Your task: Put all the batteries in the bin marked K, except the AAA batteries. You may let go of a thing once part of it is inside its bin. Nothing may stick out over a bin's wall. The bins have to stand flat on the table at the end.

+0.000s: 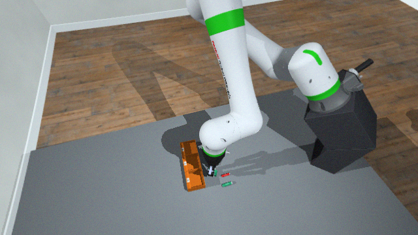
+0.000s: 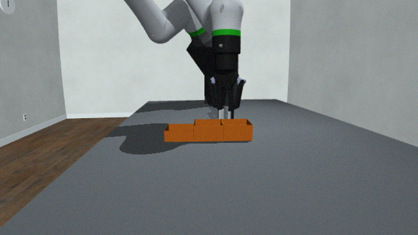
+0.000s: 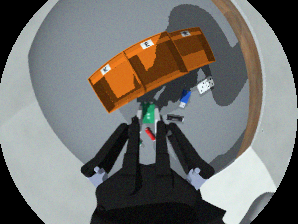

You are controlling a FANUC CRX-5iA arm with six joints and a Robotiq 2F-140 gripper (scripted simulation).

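The red battery is 6 cm behind my hand, 4 cm to the left of it and 3 cm below it. From my hand the other things lie so: green block (3 cm below, 1 cm to the right, 1 cm ahead); then dark battery (6 cm behind, 4 cm to the right, 3 cm below); then blue-and-white item (8 cm to the right, 3 cm below, 3 cm behind).
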